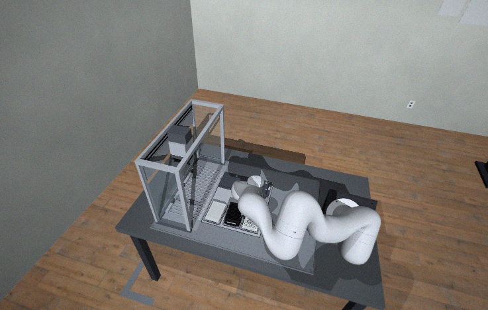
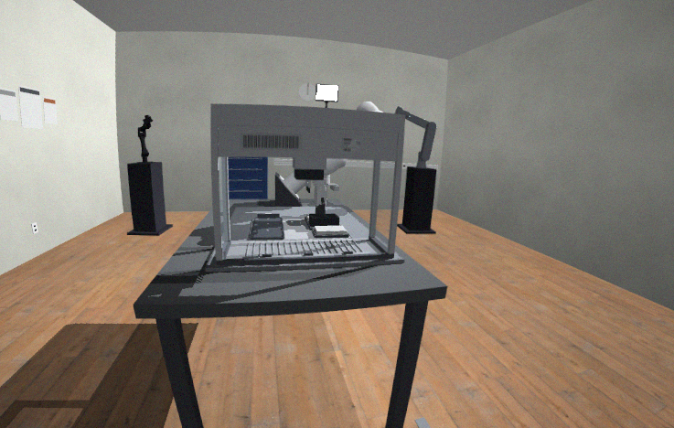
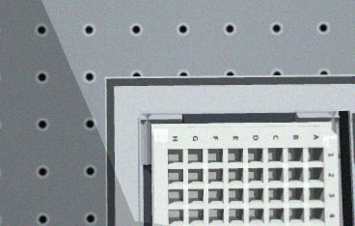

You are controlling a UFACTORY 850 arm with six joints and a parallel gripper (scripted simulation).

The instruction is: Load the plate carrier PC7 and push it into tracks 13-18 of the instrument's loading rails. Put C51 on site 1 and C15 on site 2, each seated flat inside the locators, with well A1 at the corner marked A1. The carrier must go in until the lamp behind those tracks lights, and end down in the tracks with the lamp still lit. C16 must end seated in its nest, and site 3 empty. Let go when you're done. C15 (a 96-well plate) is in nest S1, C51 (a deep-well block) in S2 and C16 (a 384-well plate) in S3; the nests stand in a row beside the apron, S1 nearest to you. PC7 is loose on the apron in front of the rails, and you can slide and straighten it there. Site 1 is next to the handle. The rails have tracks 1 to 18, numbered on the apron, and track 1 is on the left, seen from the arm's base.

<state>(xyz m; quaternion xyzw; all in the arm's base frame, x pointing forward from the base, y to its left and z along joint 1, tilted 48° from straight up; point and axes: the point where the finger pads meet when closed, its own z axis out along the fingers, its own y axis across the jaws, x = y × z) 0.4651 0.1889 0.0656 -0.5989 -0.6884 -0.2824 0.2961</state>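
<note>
Right now the white 96-well plate C15 is 1 cm below my hand. The rest, counted from my hand: nest S1: 3 cm below; then black deep-well block C51: 11 cm ahead, 1 cm to the left; then nest S2: 11 cm ahead, 1 cm to the left, 3 cm below.
</note>
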